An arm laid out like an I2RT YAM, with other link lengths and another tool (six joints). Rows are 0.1 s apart.
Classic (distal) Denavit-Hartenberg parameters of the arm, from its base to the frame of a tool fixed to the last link. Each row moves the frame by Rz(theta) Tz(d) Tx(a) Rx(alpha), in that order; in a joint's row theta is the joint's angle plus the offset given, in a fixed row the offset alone. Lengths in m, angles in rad.
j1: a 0.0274, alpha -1.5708, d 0.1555, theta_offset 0
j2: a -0.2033, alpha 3.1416, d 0, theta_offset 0
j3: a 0.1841, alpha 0, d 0, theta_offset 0.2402
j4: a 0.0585, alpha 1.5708, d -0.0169, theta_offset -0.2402
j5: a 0, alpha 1.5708, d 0.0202, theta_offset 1.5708
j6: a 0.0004, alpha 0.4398, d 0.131, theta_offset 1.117
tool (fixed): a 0, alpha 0, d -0.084, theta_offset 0
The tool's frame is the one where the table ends.
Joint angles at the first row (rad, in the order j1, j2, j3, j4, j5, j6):
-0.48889 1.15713 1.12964 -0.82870 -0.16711 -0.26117
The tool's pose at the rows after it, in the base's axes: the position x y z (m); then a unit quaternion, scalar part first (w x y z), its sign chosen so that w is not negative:
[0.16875 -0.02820 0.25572 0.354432 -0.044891 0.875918 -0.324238]
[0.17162 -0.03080 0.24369 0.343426 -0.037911 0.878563 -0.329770]
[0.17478 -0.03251 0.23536 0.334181 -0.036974 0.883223 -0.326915]
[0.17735 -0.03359 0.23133 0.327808 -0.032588 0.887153 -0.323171]
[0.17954 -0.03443 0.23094 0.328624 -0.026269 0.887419 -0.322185]
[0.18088 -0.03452 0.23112 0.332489 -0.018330 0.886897 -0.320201]
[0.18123 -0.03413 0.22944 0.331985 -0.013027 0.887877 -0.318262]
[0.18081 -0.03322 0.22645 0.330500 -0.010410 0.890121 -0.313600]
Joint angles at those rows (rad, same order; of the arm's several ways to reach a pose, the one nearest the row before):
-0.48303 1.13512 1.03422 -0.75257 -0.17051 -0.22545
-0.48319 1.15054 0.98138 -0.69506 -0.14688 -0.21485
-0.48230 1.17840 0.95620 -0.66199 -0.14104 -0.21052
-0.48163 1.19988 0.94876 -0.64690 -0.13848 -0.19915
-0.48165 1.20874 0.94992 -0.63556 -0.13836 -0.18627
-0.48167 1.20862 0.94662 -0.62323 -0.14223 -0.16978
-0.48015 1.20866 0.93620 -0.61291 -0.14173 -0.15714
-0.47897 1.20876 0.91959 -0.60252 -0.14631 -0.14852

